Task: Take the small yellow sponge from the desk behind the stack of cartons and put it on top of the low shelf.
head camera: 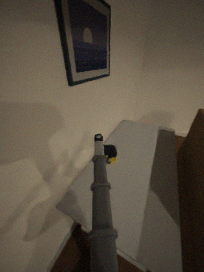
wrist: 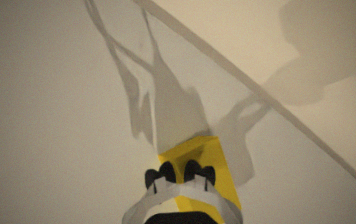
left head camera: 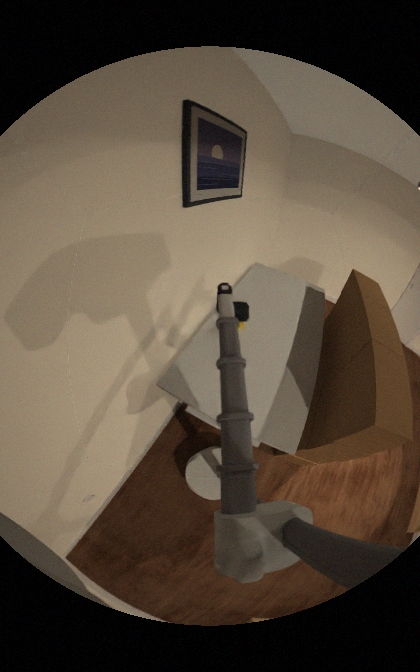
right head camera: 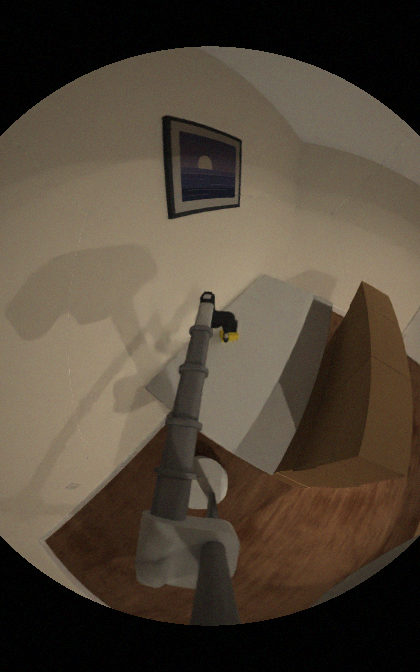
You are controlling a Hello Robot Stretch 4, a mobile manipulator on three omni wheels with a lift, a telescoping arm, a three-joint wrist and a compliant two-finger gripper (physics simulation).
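Frame: origin at the robot's base, x ahead, y left, z up, level; millimetres.
Seen in the pictures: gripper, between the fingertips: (head camera: 108, 160) (wrist: 180, 174).
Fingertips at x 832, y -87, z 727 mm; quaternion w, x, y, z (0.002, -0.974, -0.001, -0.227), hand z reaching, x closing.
Note:
A point is followed by its place in that frame.
The small yellow sponge (head camera: 114, 160) {x 846, y -147, z 712 mm} (left head camera: 241, 325) (right head camera: 233, 336) (wrist: 224, 175) {x 885, y -95, z 738 mm} rests on the pale desk (head camera: 131, 205) {x 442, y -209, z 692 mm} (left head camera: 270, 345) (right head camera: 260, 360) (wrist: 60, 125) {x 711, y -27, z 692 mm}, near the wall side. My gripper (right head camera: 226, 338) (wrist: 180, 174) {x 832, y -87, z 727 mm} is over the sponge. Its dark fingertips are drawn close together, with a narrow gap where yellow shows behind them. The sponge is wider than that gap and extends past both fingers, so it does not look gripped. The wrist hides part of the sponge in the left head view. The low shelf cannot be made out.
The brown cartons (head camera: 194, 190) {x 550, y -772, z 631 mm} (left head camera: 392, 385) (right head camera: 387, 400) stand tall along the desk's right side. A wall with a framed picture (head camera: 90, 40) {x 1012, y 26, z 1630 mm} (left head camera: 218, 155) (right head camera: 207, 167) runs along the left. A white round object (left head camera: 202, 474) (right head camera: 210, 482) is low beside the desk's near end.

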